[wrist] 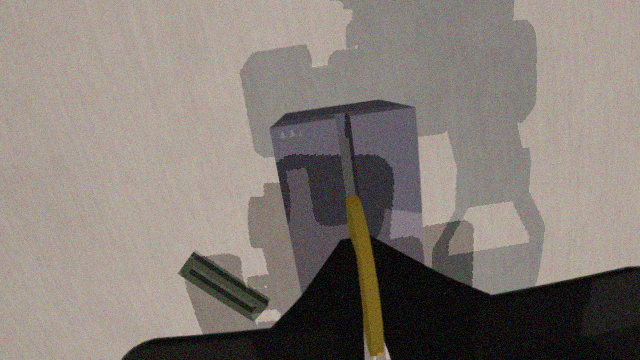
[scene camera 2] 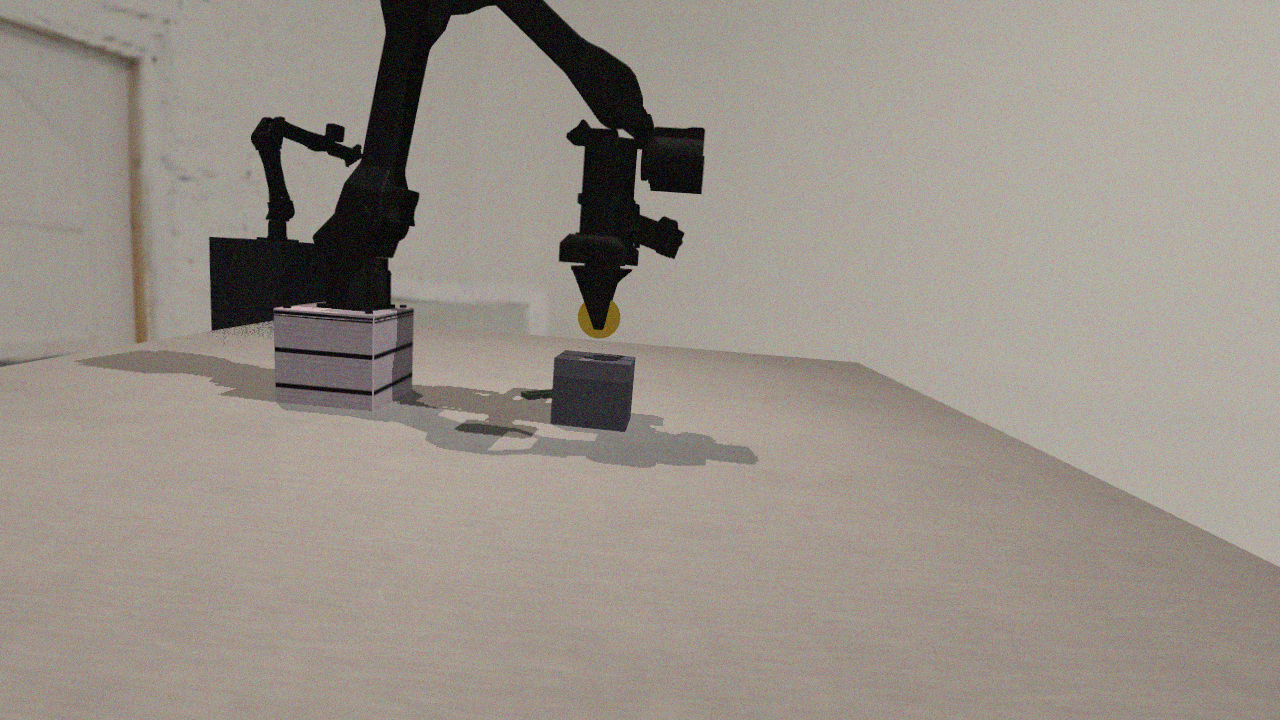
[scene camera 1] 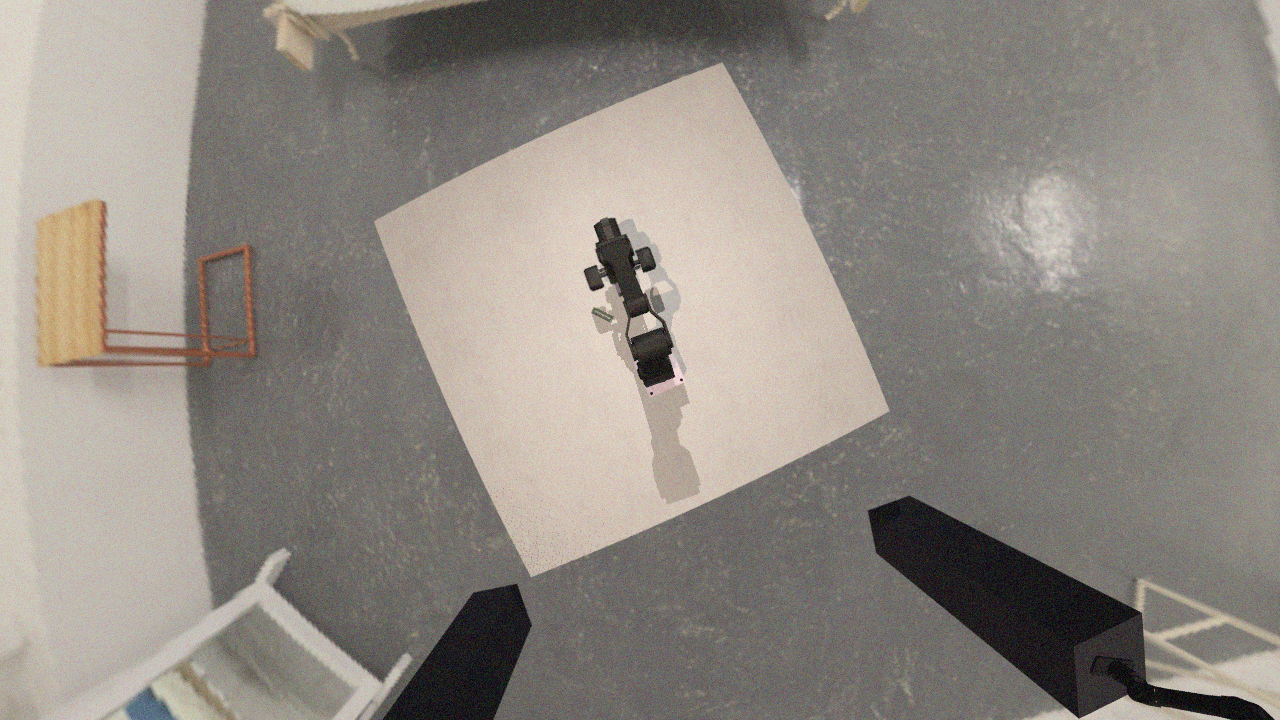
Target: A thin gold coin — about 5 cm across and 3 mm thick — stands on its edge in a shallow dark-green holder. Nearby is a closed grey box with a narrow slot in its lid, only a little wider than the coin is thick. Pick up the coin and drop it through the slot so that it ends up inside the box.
Scene:
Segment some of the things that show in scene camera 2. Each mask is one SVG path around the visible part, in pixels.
The gripper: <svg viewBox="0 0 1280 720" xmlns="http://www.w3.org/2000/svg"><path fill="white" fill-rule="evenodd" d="M585 184L582 185L582 193L578 193L577 203L581 205L579 233L569 234L560 241L559 261L584 263L584 265L571 265L571 270L573 270L593 328L595 330L603 330L610 301L613 300L617 284L632 271L632 269L620 268L620 266L638 266L639 251L637 248L640 248L640 244L654 249L656 253L674 259L679 246L683 243L682 238L685 232L678 229L677 221L667 217L663 217L657 222L641 216L640 206L635 204L634 189L615 185Z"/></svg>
A gold coin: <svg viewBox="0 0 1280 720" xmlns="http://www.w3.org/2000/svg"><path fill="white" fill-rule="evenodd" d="M612 300L610 301L603 330L595 330L593 328L585 303L581 305L578 312L578 322L584 333L590 337L601 339L612 335L617 330L620 324L620 312Z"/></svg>

